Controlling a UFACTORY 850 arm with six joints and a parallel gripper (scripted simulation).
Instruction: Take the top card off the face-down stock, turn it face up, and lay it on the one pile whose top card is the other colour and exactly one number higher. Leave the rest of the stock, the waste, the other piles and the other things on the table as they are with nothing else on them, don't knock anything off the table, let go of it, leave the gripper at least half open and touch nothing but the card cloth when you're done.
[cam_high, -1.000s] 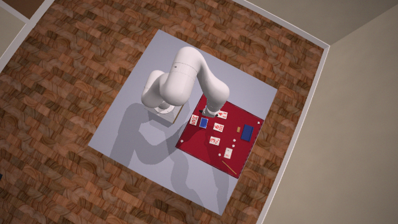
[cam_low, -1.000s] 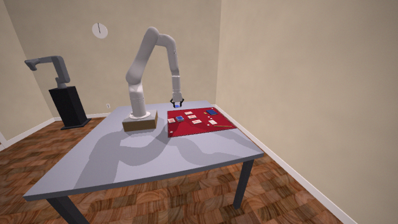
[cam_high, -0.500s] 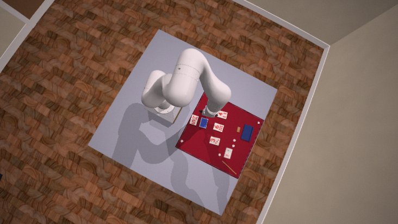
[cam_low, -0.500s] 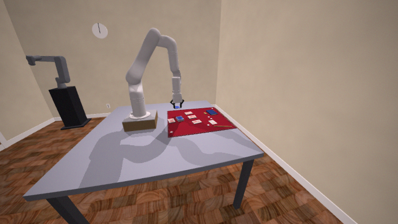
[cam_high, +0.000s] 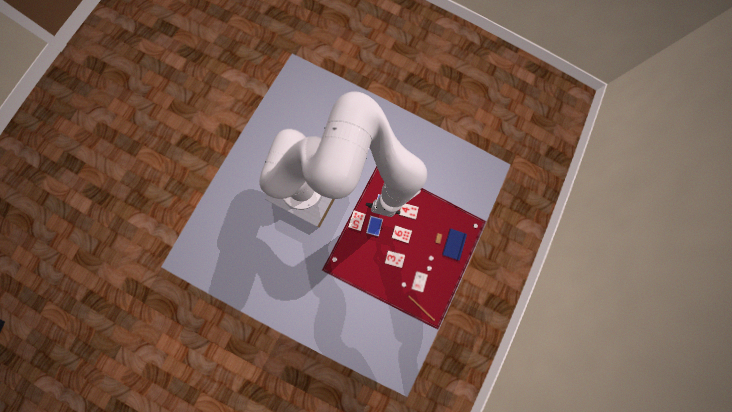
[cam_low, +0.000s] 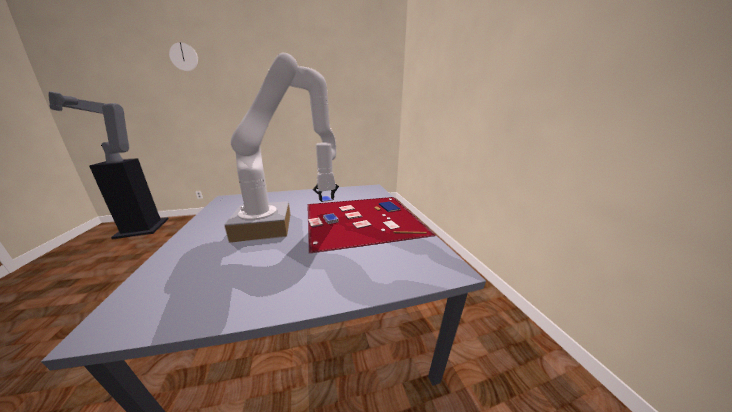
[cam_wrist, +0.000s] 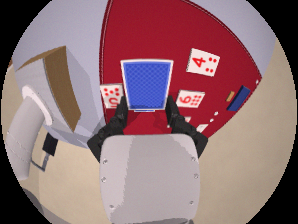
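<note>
Right now the card is 90 mm behind my hand, 80 mm to the right of it and 110 mm below it. Round my hand: pencil (360 mm ahead, 370 mm to the right, 110 mm below); red card cloth (190 mm ahead, 100 mm to the right, 130 mm below).
</note>
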